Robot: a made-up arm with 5 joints. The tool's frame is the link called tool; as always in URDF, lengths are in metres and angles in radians. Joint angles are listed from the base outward. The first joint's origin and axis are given. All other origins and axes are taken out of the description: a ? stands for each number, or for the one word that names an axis. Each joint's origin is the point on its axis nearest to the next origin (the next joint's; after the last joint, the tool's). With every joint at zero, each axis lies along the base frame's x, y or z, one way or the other. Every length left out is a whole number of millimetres.
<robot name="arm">
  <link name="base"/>
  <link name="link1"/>
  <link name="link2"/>
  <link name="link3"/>
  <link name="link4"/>
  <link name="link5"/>
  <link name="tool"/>
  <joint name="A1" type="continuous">
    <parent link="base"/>
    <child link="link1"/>
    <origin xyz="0.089 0 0.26" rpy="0 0 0"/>
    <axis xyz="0 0 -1"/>
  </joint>
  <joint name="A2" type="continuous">
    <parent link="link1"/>
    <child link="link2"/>
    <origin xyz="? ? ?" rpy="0 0 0"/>
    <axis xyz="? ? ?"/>
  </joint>
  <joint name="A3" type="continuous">
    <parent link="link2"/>
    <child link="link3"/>
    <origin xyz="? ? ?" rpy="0 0 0"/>
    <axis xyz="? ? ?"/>
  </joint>
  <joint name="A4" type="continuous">
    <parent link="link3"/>
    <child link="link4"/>
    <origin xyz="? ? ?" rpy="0 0 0"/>
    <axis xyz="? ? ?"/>
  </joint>
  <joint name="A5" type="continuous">
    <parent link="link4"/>
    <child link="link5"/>
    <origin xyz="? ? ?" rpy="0 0 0"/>
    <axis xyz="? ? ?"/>
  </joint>
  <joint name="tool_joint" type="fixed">
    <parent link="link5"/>
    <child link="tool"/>
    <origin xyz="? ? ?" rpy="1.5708 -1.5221 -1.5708"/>
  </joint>
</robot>
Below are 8 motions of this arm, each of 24 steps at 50 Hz.
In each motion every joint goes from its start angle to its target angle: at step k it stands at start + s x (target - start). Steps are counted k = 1, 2, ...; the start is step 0. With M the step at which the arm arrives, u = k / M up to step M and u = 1 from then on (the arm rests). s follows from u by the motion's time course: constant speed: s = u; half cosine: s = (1 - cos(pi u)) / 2; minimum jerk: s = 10 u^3 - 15 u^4 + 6 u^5.
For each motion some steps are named. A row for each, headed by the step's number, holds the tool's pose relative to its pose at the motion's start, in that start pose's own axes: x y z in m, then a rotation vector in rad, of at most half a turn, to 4 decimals.
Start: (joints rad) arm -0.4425 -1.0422 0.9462 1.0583 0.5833
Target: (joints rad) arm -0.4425 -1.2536 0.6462 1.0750 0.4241
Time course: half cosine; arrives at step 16
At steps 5, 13, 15, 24:
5: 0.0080 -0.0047 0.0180 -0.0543 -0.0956 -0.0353
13: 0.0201 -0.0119 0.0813 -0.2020 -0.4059 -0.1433
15: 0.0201 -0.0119 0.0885 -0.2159 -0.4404 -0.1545
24: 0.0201 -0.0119 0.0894 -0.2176 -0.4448 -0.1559

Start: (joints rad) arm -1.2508 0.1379 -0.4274 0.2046 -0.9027
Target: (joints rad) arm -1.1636 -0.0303 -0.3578 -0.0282 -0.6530
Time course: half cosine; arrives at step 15
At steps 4, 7, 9, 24:
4: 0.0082 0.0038 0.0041 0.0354 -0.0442 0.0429
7: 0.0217 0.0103 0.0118 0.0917 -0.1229 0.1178
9: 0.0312 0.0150 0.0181 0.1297 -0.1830 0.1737
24: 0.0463 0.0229 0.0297 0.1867 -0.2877 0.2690

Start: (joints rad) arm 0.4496 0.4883 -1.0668 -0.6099 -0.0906
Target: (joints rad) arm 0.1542 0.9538 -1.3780 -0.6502 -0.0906
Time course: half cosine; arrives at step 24
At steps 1, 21, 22, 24:
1: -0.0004 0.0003 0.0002 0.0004 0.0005 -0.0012
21: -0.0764 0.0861 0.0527 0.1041 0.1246 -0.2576
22: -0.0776 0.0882 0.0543 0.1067 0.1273 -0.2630
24: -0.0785 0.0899 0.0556 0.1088 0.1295 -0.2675

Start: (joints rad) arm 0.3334 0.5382 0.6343 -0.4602 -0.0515
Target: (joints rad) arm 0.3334 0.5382 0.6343 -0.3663 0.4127
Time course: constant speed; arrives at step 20
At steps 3, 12, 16, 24:
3: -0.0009 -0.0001 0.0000 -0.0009 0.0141 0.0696
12: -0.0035 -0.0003 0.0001 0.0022 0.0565 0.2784
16: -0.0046 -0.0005 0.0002 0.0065 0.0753 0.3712
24: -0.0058 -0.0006 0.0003 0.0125 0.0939 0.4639

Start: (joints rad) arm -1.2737 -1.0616 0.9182 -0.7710 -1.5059
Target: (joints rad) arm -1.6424 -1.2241 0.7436 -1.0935 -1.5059
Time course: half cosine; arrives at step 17
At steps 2, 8, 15, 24:
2: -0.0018 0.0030 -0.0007 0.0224 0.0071 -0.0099
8: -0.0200 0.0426 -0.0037 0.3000 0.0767 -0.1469
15: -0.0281 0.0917 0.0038 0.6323 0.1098 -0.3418
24: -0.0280 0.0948 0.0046 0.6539 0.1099 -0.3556

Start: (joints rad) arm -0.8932 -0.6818 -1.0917 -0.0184 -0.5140
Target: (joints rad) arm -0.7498 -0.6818 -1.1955 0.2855 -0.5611
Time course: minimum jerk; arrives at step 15
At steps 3, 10, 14, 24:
3: 0.0000 0.0008 0.0000 -0.0047 0.0107 0.0054
10: -0.0013 0.0106 0.0018 -0.0733 0.1408 0.0751
14: -0.0018 0.0134 0.0028 -0.0957 0.1755 0.0954
24: -0.0018 0.0135 0.0028 -0.0960 0.1759 0.0956

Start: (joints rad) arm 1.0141 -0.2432 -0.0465 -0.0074 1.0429
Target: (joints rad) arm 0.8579 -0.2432 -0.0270 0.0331 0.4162
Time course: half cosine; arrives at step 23
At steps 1, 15, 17, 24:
1: 0.0001 0.0001 0.0000 0.0006 -0.0004 -0.0031
15: 0.0226 0.0204 0.0016 0.1105 -0.0449 -0.4880
17: 0.0261 0.0235 0.0022 0.1296 -0.0476 -0.5617
24: 0.0311 0.0278 0.0031 0.1577 -0.0492 -0.6665

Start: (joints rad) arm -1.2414 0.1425 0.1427 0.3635 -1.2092
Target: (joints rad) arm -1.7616 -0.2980 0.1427 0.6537 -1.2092
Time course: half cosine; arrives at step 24
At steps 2, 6, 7, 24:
2: -0.0022 0.0019 0.0015 0.0046 0.0059 0.0053
6: -0.0190 0.0157 0.0136 0.0398 0.0515 0.0454
7: -0.0253 0.0205 0.0186 0.0532 0.0690 0.0603
24: -0.1132 0.0653 0.1240 0.2744 0.3709 0.2825

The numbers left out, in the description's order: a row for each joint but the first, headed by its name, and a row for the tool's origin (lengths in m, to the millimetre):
A2: xyz 0.031 0 0, axis 0 1 0
A3: xyz 0.031 0 0.125, axis 0 1 0
A4: xyz 0.182 0 0.007, axis 0 1 0
A5: xyz 0.062 0 0, axis -1 0 0
tool: xyz 0 0 0

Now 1 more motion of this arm.
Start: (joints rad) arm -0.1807 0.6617 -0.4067 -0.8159 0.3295
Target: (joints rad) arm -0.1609 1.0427 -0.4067 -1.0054 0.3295
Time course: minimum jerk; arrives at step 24
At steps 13, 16, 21, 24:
13: -0.0592 0.0127 0.0316 0.0210 0.1091 0.0055
16: -0.0791 0.0168 0.0462 0.0286 0.1492 0.0073
21: -0.0962 0.0204 0.0609 0.0355 0.1859 0.0088
24: -0.0976 0.0207 0.0622 0.0360 0.1889 0.0089

